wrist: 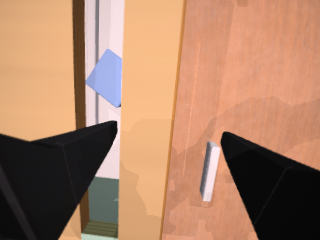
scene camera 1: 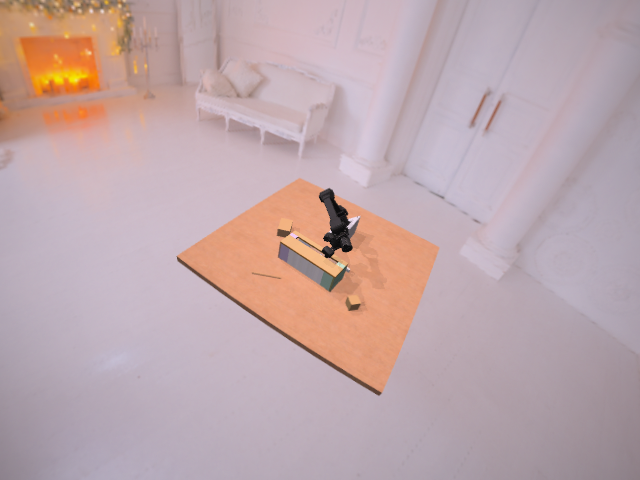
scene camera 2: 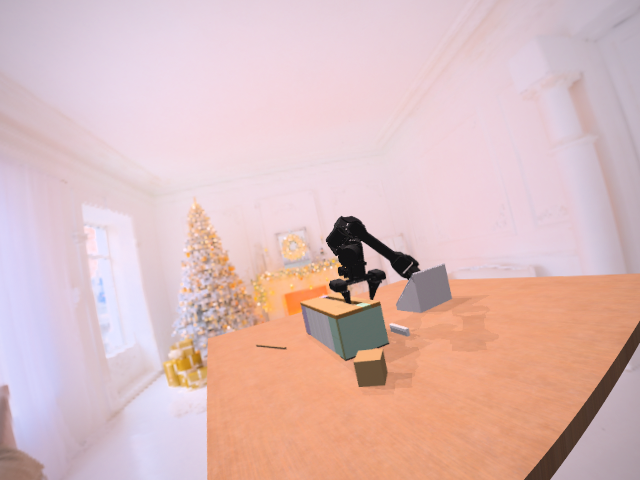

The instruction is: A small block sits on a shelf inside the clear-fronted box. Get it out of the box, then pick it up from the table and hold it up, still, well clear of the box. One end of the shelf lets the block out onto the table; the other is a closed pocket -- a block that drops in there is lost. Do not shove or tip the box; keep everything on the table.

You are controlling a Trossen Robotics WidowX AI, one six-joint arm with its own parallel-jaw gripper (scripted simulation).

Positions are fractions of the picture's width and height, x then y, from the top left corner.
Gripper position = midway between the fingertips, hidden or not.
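There's a small blue block (wrist: 0.33, 0.33), and there's also a tan cube (scene camera 2: 0.58, 0.77), though in the wrist view that cube is out of frame. You'd see my gripper (scene camera 2: 0.56, 0.63) too, and the wrist has a look at the same gripper (wrist: 0.53, 0.55).
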